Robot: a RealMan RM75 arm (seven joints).
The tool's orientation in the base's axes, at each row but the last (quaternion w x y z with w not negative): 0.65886 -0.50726 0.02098 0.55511; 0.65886 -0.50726 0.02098 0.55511; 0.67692 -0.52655 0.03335 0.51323; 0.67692 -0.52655 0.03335 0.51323; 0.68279 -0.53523 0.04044 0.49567; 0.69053 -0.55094 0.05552 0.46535; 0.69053 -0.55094 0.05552 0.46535; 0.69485 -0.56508 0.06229 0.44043
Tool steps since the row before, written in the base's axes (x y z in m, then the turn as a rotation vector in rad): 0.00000 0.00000 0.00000 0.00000 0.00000 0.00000; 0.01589 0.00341 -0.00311 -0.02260 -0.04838 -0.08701; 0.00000 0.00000 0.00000 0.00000 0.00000 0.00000; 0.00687 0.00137 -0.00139 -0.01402 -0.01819 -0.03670; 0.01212 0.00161 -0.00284 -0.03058 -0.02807 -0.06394; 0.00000 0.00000 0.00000 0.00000 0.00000 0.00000; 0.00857 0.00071 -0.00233 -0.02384 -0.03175 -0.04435; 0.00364 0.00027 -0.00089 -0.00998 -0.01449 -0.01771
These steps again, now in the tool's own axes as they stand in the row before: 0.00000 0.00000 0.00000 0.00000 0.00000 0.00000; 0.01034 -0.01040 -0.00766 0.00840 0.07948 -0.06352; 0.00000 0.00000 0.00000 0.00000 0.00000 0.00000; 0.00495 -0.00418 -0.00300 0.00289 0.03662 -0.02291; 0.00881 -0.00687 -0.00572 0.00422 0.06800 -0.03420; 0.00000 0.00000 0.00000 0.00000 0.00000 0.00000; 0.00659 -0.00441 -0.00406 -0.00569 0.04951 -0.03256; 0.00287 -0.00184 -0.00158 -0.00353 0.02013 -0.01433
